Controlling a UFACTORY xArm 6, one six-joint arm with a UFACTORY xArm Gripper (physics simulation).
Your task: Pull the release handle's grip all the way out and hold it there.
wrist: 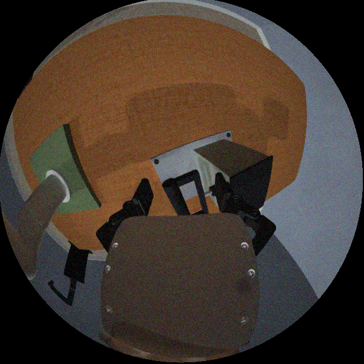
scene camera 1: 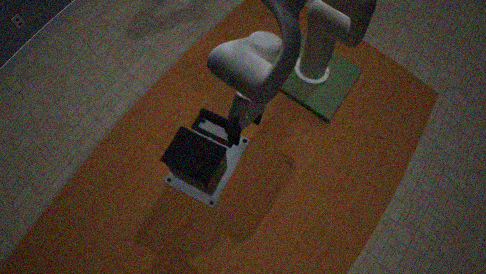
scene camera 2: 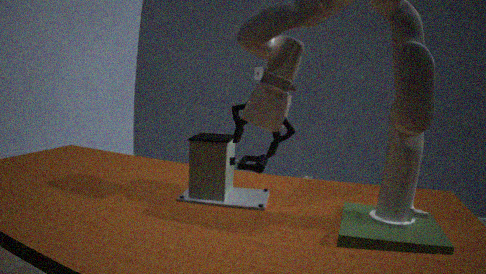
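Note:
The release handle [scene camera 1: 214,115] [scene camera 2: 250,166] [wrist: 175,196] is a black rectangular frame beside a pale box with a black top [scene camera 1: 195,152] [scene camera 2: 207,170] [wrist: 235,155]. A short rod joins it to the box, with a small gap between frame and box. The box stands on a grey base plate [scene camera 1: 190,192] [scene camera 2: 247,198] [wrist: 175,160]. My gripper [scene camera 1: 245,132] [scene camera 2: 253,148] [wrist: 181,184] is open, tilted downward over the handle. In the wrist view the handle shows between the spread fingers, one near the box face, one beyond the outer bar. Contact cannot be told.
The arm's base stands on a green board [scene camera 1: 325,95] [scene camera 2: 395,241] [wrist: 80,185], on the same orange-brown table [scene camera 1: 325,200] [scene camera 2: 125,225] [wrist: 165,55]. The box rises close beside the finger nearer to it. Arm shadows fall across the table.

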